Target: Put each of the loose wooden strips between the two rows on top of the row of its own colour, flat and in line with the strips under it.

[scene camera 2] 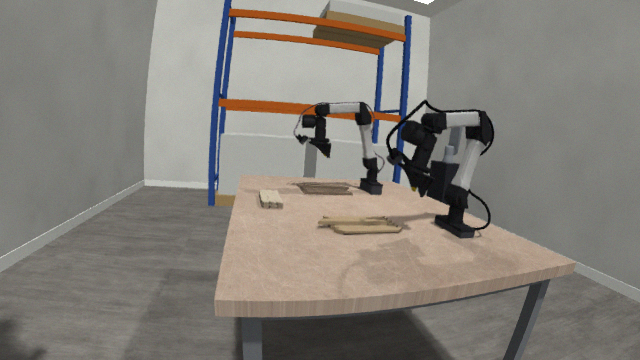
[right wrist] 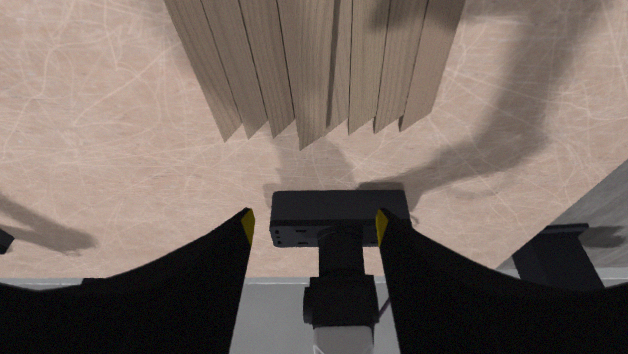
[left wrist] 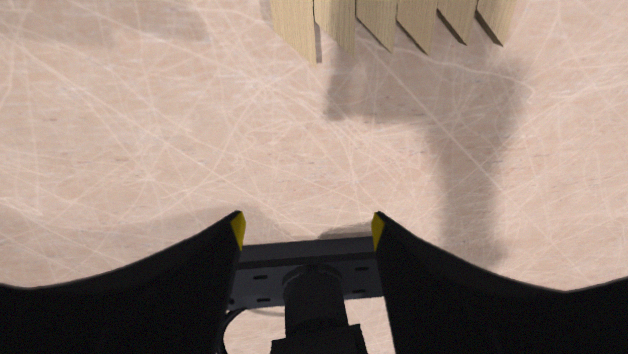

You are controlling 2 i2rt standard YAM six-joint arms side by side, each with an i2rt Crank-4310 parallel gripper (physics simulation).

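Seen in the pictures: left gripper, between the fingertips: (scene camera 2: 417, 194) (left wrist: 308, 216); right gripper, between the fingertips: (scene camera 2: 327, 157) (right wrist: 315, 212); left arm's base, origin of its link: (scene camera 2: 454, 224) (left wrist: 311, 277); right arm's base, origin of its link: (scene camera 2: 371, 182) (right wrist: 339, 230).
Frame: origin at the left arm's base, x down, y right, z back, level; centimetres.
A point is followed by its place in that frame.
Observation:
The light wooden row (scene camera 2: 367, 229) (left wrist: 377, 20) lies at mid-table in the scene view; a light strip (scene camera 2: 332, 221) @(x -0.2, y 2.7, z -48.7 cm) appears to lie on top and juts out past the row's left end. The grey-brown row (scene camera 2: 327, 190) (right wrist: 400, 65) lies farther back. In the right wrist view one wider-looking grey-brown strip (right wrist: 310, 85) @(x -0.3, y 67.2, z -34.8 cm) appears to lie on top, lengthwise along the row. No loose strip shows between the rows in the scene view. My left gripper (scene camera 2: 419, 191) @(x -11.7, y -1.3, z -19.9 cm) (left wrist: 308, 216) @(x -11.7, y -1.3, z -19.9 cm) is open and empty, above the table near the light row's right end. My right gripper (scene camera 2: 327, 154) @(x -16.1, y 67.5, z -39.3 cm) (right wrist: 315, 212) @(x -16.1, y 67.5, z -39.3 cm) is open and empty, above the grey-brown row.
A small pale bundle of wooden pieces (scene camera 2: 270, 198) @(x -0.3, y 31.5, z -69.4 cm) lies near the table's left edge in the scene view. Both arm bases (scene camera 2: 454, 226) @(x -0.6, y -4.7, z -3.2 cm) (scene camera 2: 371, 186) @(x -2.2, y 62.2, z -13.9 cm) stand along the right side of the table. A blue and orange rack (scene camera 2: 217, 120) stands behind the table.

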